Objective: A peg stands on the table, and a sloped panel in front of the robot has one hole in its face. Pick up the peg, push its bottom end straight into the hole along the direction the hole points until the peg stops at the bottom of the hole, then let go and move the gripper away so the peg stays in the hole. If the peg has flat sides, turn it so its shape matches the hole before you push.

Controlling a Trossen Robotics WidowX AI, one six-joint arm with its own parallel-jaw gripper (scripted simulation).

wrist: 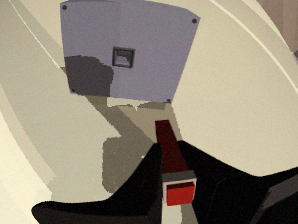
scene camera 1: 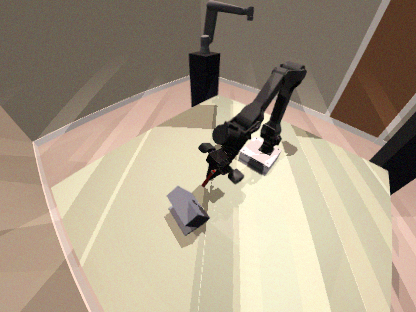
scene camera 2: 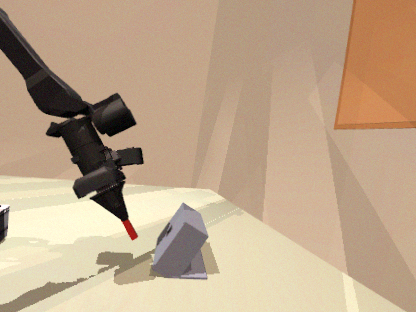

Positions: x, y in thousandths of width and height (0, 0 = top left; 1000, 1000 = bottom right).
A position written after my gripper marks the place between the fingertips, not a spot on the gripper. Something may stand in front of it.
My gripper (scene camera 2: 304, 704) carries a red square peg (wrist: 599, 819). I also see a sloped grey panel (scene camera 2: 417, 816).
My gripper is seen too in the wrist view (wrist: 565, 658) and in scene camera 1 (scene camera 1: 501, 572). The sloped grey panel also shows in the wrist view (wrist: 545, 190) and in scene camera 1 (scene camera 1: 434, 639).
